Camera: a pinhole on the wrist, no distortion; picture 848 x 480 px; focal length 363.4 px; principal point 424.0 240.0 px. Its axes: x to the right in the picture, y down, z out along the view. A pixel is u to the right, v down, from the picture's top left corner.
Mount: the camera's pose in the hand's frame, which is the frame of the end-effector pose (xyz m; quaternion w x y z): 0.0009 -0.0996 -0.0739 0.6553 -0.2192 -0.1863 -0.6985
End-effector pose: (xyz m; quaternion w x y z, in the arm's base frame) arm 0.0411 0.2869 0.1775 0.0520 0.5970 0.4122 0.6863
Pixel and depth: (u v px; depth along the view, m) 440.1 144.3 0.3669
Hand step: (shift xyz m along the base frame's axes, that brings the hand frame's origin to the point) 0.2708 0.0195 -0.0104
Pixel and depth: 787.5 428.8 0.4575
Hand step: 0.3037 0.5793 0.0061
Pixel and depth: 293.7 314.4 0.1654
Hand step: 0.0289 0.0174 0.0592
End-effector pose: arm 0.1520 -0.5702 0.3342 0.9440 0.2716 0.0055 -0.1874
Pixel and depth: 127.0 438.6 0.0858
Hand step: 0.0569 0.0039 -0.0410
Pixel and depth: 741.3 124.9 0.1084
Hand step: -0.0767 -0.1163 0.0032
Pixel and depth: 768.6 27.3 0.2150
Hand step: -0.1831 -0.1833 0.1291
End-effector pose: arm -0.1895 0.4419 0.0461 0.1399 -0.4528 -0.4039 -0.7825
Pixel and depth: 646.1 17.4 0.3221
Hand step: 0.2427 0.2535 -0.1074
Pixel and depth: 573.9 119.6 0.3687
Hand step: 0.2396 0.2380 -0.0095
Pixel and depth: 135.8 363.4 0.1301
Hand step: -0.0138 -0.0438 0.0688
